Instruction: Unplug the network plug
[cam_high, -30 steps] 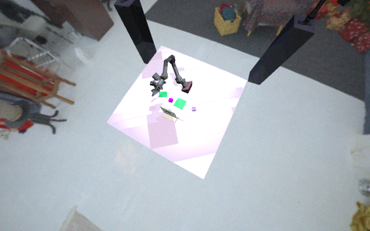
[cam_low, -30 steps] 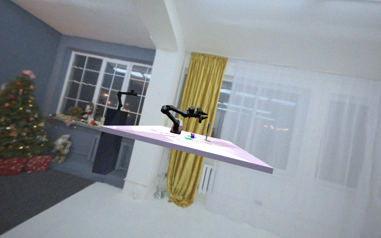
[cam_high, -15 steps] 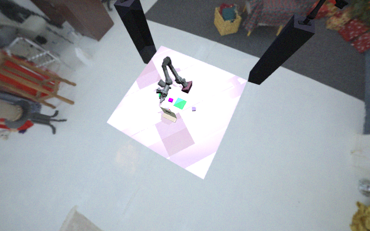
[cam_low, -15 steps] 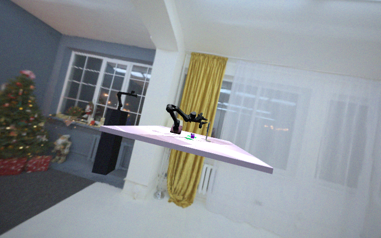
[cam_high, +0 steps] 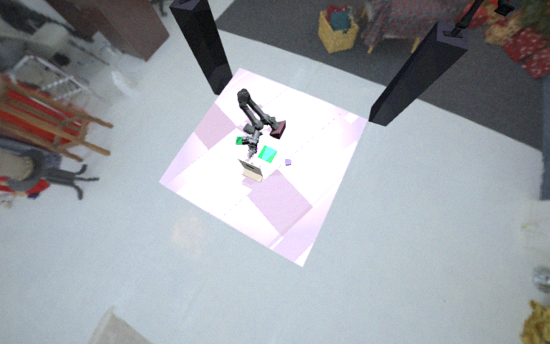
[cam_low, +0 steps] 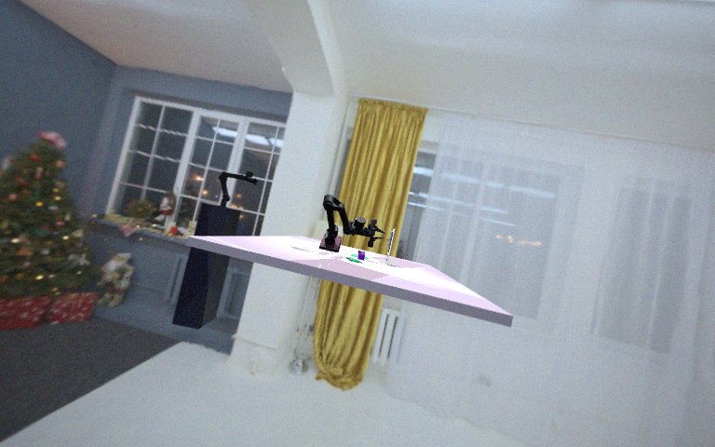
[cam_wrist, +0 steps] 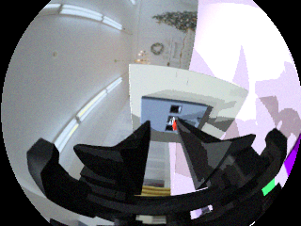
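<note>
My gripper tip is now 8 cm above the upright panel, 6 cm short of it and 2 cm to the right of it. Also, from my gripper tip: green marked square (18 cm below, 13 cm behind, 7 cm to the left).
</note>
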